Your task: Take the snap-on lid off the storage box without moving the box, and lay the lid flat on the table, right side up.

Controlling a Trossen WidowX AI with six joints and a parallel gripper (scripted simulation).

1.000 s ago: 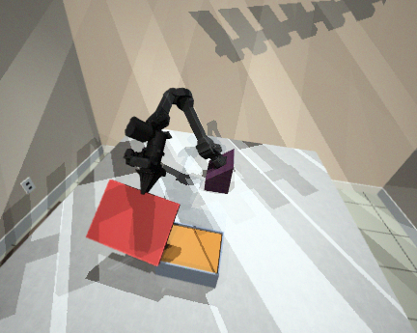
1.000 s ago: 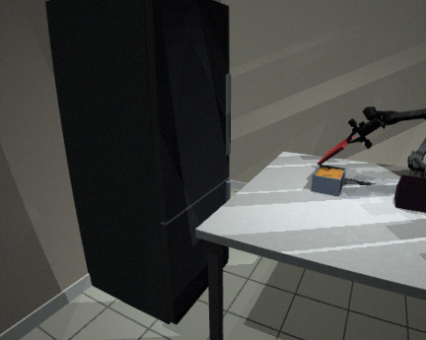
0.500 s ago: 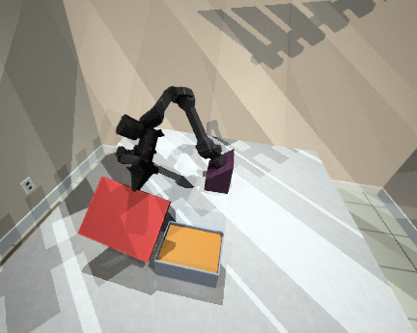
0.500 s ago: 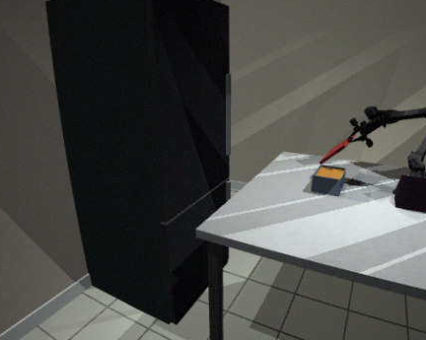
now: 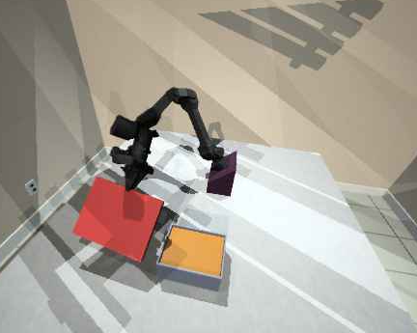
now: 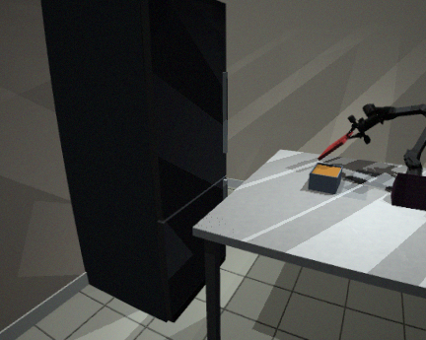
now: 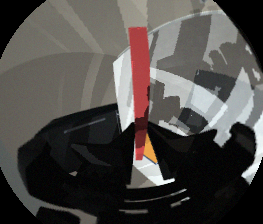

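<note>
Right now my gripper tip is 6 cm short of the lid, 1 cm to the left of it and 6 cm above it. The rest, counted from my gripper tip: storage box 7 cm ahead, 23 cm to the left, 18 cm below.
</note>
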